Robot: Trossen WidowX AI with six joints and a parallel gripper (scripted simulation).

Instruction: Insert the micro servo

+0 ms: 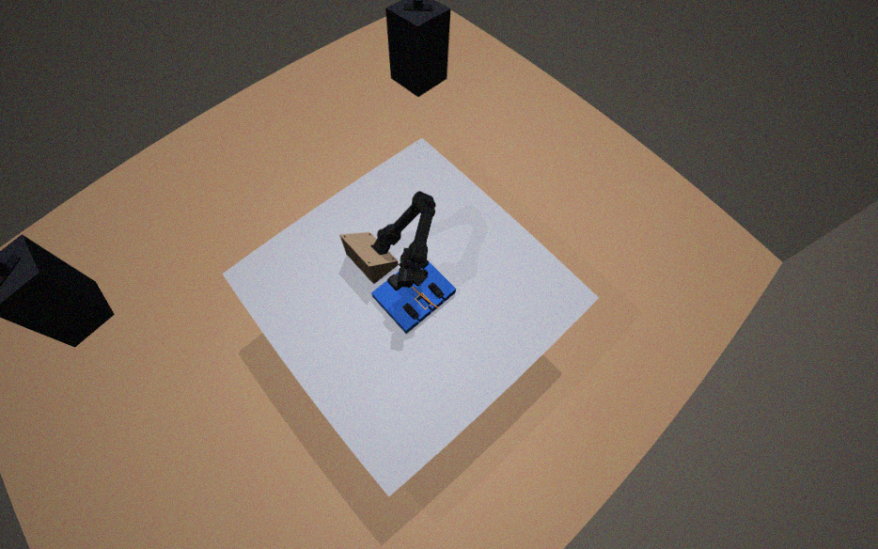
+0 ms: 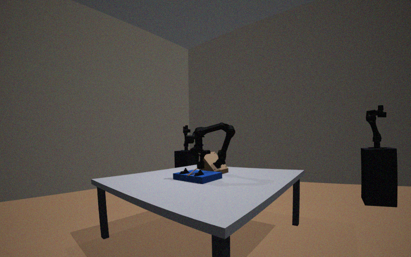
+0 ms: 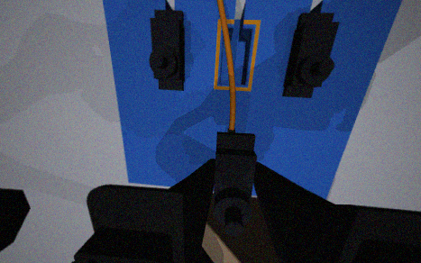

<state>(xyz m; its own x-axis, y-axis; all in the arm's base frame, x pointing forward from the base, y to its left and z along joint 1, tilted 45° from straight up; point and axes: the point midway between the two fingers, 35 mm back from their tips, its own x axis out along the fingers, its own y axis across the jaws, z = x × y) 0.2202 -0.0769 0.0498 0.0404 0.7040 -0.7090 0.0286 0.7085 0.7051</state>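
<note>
The deck is 10 cm below my gripper tip and 1 cm behind it.
</note>
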